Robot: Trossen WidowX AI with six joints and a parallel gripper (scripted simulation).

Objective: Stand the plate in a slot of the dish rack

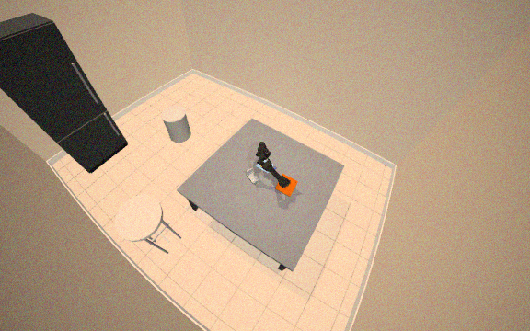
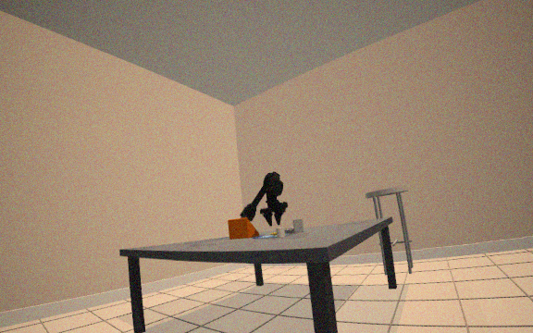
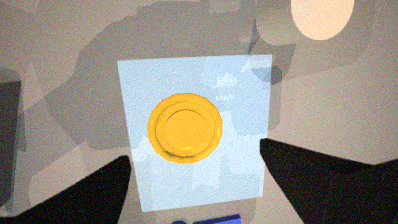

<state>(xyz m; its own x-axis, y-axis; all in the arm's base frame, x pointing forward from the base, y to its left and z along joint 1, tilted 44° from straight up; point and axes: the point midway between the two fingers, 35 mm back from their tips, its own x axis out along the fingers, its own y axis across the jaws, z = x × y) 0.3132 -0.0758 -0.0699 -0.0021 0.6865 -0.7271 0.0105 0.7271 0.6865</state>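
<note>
Now: gripper tip 90 mm to the left of the white cup, 80 mm short of it and 40 mm above it.
</note>
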